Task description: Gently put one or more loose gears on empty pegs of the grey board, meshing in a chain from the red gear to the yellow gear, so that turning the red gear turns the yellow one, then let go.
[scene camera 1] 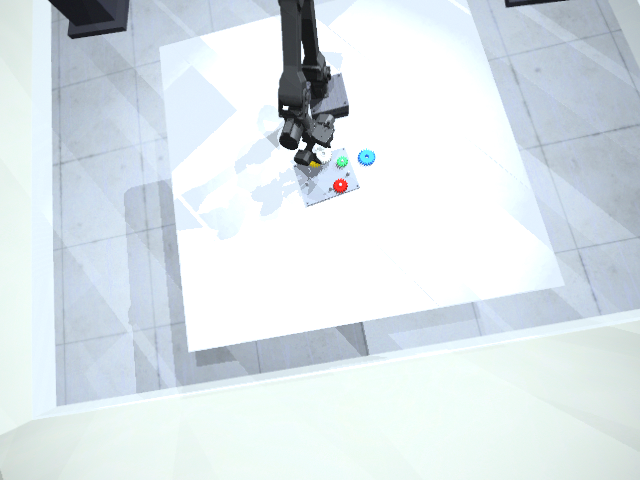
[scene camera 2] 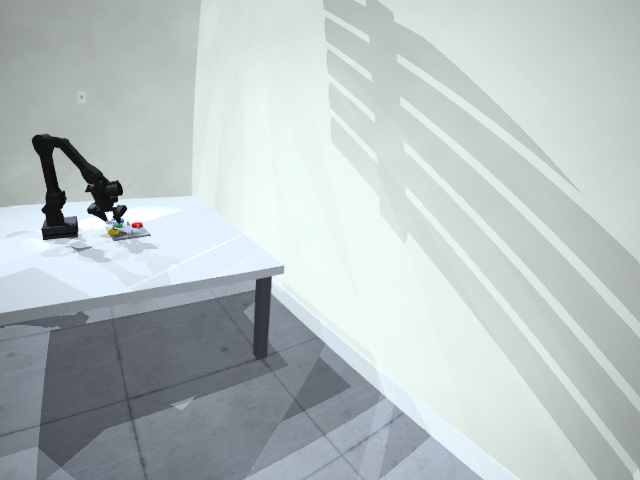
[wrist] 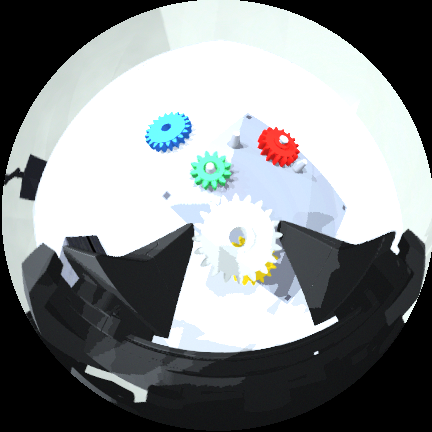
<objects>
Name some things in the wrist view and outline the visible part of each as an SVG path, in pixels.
My gripper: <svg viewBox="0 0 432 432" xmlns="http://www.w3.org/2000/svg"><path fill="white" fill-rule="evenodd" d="M425 243L407 228L401 233L396 245L399 251L396 254L390 249L395 230L354 244L286 220L279 220L276 231L282 233L279 240L301 287L314 326L336 316L338 321L287 343L233 352L196 351L152 342L153 335L163 338L169 336L194 240L191 237L195 234L192 222L120 256L102 254L72 245L62 246L67 261L79 277L72 287L60 274L63 264L56 251L43 242L22 261L21 272L26 301L43 338L67 355L92 367L111 372L147 390L145 401L134 402L132 391L111 380L91 375L72 366L70 373L89 389L131 413L163 424L198 430L237 430L268 425L302 414L333 398L359 379L383 355L405 324L402 315L417 299L423 280Z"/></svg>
A white gear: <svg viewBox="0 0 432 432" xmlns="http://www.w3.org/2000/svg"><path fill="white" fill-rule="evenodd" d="M234 193L232 201L228 202L223 195L220 205L210 201L210 213L200 211L205 221L193 225L201 234L194 235L191 239L201 244L193 251L194 254L204 253L205 258L200 266L210 263L213 265L210 276L222 271L225 283L234 275L238 284L241 284L243 275L247 274L254 281L256 270L267 273L265 263L276 262L271 253L281 249L275 243L275 239L282 236L282 233L273 228L279 220L270 220L272 209L261 209L262 200L252 204L250 195L247 195L244 201L240 201ZM235 229L242 231L245 236L244 243L239 247L233 246L228 239L229 232Z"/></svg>
</objects>
